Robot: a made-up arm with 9 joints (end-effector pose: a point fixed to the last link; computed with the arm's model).
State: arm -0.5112 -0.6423 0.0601 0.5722 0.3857 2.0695 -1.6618 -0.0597 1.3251
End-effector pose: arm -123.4 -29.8 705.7 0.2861 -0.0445 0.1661
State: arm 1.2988 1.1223 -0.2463 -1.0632 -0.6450 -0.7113 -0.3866 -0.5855 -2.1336
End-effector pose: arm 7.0 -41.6 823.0 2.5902 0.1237 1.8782
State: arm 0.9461 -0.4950 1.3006 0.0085 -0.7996 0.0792 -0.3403 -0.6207 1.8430
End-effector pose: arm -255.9 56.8 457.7 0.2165 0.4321 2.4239
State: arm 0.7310 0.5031 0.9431 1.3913 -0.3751 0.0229 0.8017 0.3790 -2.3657
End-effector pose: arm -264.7 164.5 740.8 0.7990 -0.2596 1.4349
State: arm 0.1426 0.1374 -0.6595 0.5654 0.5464 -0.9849 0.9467 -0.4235 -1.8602
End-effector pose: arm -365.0 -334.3 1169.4 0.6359 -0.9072 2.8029
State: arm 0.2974 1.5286 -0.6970 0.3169 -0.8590 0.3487 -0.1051 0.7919 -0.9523
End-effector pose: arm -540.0 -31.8 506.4 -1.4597 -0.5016 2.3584
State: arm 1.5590 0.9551 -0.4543 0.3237 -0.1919 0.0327 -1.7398 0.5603 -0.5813
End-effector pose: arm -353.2 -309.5 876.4 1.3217 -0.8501 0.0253
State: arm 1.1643 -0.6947 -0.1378 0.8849 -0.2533 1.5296 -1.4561 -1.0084 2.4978
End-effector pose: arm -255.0 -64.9 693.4 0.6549 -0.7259 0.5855
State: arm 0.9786 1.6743 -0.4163 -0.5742 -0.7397 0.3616 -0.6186 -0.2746 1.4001
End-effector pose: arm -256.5 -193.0 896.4 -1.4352 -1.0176 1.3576
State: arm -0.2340 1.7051 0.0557 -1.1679 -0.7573 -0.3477 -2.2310 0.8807 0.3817
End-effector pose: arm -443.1 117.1 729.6 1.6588 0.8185 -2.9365
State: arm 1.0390 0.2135 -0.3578 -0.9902 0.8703 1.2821 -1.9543 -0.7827 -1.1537
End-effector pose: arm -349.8 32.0 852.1 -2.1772 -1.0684 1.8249
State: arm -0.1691 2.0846 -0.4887 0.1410 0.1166 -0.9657 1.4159 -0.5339 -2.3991
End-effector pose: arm -638.8 68.6 464.7 1.0176 0.8983 2.4034
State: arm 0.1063 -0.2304 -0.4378 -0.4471 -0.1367 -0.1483 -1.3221 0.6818 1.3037
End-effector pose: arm -219.0 -180.7 1019.3 -0.5929 -0.5866 2.6156
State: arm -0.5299 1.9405 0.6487 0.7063 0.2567 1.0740 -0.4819 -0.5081 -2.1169
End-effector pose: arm -195.2 -128.7 846.0 0.8872 -0.7935 1.9365
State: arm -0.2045 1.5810 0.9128 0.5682 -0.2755 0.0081 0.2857 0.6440 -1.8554
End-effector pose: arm -119.0 231.0 624.8 -0.2697 -0.3326 1.0620
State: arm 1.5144 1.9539 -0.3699 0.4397 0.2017 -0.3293 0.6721 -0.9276 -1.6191
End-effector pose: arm -652.3 -292.3 787.9 -1.4918 -0.9714 -3.0745
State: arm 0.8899 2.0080 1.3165 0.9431 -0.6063 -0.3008 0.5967 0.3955 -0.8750
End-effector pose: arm 176.6 -46.4 923.2 -0.1388 -0.7110 0.0677
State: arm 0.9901 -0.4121 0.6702 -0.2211 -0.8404 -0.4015 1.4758 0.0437 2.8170
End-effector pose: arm -83.9 92.5 883.1 -1.9442 -1.2132 1.7263
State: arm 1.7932 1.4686 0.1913 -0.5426 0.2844 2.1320 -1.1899 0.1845 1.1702
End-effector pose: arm -304.0 -360.6 522.8 1.4937 1.0765 -1.6921
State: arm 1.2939 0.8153 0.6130 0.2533 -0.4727 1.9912 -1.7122 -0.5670 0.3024
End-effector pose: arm -63.0 -213.5 449.5 2.2567 0.5344 -0.1758
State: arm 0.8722 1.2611 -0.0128 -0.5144 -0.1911 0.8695 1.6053 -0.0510 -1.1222
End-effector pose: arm -439.5 -388.8 501.5 -2.7382 0.2269 -2.4277
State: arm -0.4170 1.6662 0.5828 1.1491 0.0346 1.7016 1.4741 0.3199 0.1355
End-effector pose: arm 90.3 -81.4 268.4 -0.8497 1.1499 -0.4353
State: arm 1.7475 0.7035 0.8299 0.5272 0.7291 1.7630 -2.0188 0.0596 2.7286
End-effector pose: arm -49.5 -164.3 847.5 0.3148 -0.8832 -1.1333
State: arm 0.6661 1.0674 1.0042 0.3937 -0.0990 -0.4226 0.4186 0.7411 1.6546
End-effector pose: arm -64.1 158.2 588.9 -2.8723 0.2060 1.4815
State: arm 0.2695 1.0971 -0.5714 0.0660 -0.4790 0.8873 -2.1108 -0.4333 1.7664
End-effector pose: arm -220.2 -81.4 579.8 -0.7985 0.0738 1.3372
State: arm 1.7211 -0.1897 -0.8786 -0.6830 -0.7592 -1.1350 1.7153 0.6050 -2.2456
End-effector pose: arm -76.5 -623.9 531.9 0.1310 0.2349 -1.3901
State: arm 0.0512 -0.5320 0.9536 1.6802 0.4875 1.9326 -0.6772 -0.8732 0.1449
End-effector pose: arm 40.6 -233.0 513.2 1.9515 -0.2846 0.3213
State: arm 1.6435 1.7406 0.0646 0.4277 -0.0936 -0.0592 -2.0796 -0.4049 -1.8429
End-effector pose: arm -190.5 -306.6 407.9 -2.6592 0.8295 0.3346
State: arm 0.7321 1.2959 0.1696 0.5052 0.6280 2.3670 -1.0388 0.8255 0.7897
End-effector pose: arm -441.0 -15.7 564.9 1.9875 0.3874 -2.4114
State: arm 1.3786 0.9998 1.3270 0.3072 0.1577 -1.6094 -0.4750 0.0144 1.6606
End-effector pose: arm -14.3 55.7 700.6 -0.8620 0.2155 1.9175
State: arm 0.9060 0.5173 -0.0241 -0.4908 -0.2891 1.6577 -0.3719 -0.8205 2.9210
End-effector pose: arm -12.0 -169.0 564.6 -0.2283 -0.2231 -0.0764
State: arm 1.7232 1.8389 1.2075 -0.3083 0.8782 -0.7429 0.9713 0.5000 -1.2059
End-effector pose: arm -293.6 -415.0 820.2 2.4757 -0.7924 -2.4455
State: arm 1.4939 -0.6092 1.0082 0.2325 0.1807 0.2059 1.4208 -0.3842 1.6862
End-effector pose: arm -108.7 -381.1 886.7 1.5816 -0.7759 -1.7701
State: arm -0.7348 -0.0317 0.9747 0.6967 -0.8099 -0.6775 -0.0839 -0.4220 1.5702
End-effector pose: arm -315.9 -241.6 255.4 1.5288 0.6090 -2.4050
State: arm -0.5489 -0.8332 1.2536 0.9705 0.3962 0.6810 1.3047 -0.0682 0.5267
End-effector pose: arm -378.0 -39.8 902.8 -0.9653 -1.1282 2.1551
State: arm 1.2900 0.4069 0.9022 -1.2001 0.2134 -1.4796 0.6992 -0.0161 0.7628
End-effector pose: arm 260.8 -313.9 789.9 2.3425 -0.7440 -0.6214
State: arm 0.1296 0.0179 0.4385 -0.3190 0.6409 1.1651 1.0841 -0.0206 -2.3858
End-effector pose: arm -236.6 -363.9 778.8 -2.7871 -0.7359 -1.2387
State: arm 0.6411 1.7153 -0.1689 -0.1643 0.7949 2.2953 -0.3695 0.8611 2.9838
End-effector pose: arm -247.6 -222.3 631.8 -0.2758 0.1902 -1.5546
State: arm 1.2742 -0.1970 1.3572 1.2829 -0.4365 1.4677 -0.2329 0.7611 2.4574
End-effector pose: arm -289.8 27.6 686.5 2.9204 -0.5718 1.1681
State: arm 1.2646 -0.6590 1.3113 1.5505 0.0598 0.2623 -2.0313 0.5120 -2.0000
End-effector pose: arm -293.0 -91.0 581.9 1.2407 0.9844 0.8599
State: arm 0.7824 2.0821 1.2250 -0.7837 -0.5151 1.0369 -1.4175 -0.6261 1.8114
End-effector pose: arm 3.6 -314.3 628.3 0.7131 0.2025 -0.2674
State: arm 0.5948 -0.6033 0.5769 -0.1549 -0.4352 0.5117 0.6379 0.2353 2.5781
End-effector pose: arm -33.8 87.0 733.1 -1.9940 -0.3137 1.4341
